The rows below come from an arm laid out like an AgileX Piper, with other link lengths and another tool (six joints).
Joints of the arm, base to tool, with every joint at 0 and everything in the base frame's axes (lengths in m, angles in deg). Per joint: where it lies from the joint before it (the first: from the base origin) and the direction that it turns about. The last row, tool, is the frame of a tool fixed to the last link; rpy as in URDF.
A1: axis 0 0 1 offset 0 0 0.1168
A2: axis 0 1 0 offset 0 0 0
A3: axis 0 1 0 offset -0.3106 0 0.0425
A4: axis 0.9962 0 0.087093 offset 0.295 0 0.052
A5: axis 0 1 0 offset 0 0 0
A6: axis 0.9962 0 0.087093 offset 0.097 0 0.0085
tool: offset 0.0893 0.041 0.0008 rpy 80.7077 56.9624 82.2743
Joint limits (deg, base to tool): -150..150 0..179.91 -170..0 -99.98..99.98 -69.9..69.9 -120..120
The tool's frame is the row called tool.
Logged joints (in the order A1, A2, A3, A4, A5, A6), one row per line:
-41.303, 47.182, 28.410, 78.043, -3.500, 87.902
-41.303, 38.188, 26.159, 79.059, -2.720, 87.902
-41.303, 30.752, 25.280, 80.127, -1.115, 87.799
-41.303, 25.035, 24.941, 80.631, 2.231, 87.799
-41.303, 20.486, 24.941, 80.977, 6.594, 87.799
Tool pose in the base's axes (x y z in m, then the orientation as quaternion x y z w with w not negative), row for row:
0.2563, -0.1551, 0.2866, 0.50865, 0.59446, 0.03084, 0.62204
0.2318, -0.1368, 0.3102, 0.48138, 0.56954, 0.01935, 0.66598
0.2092, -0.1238, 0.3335, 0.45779, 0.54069, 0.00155, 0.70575
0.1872, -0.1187, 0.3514, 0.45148, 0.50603, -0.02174, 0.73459
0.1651, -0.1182, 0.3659, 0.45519, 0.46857, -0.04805, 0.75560
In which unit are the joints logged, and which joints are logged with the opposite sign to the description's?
The joints are logged in degrees. Opposite sign: A3, A4.
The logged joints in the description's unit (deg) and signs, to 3 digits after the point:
-41.303, 47.182, -28.410, -78.043, -3.500, 87.902
-41.303, 38.188, -26.159, -79.059, -2.720, 87.902
-41.303, 30.752, -25.280, -80.127, -1.115, 87.799
-41.303, 25.035, -24.941, -80.631, 2.231, 87.799
-41.303, 20.486, -24.941, -80.977, 6.594, 87.799

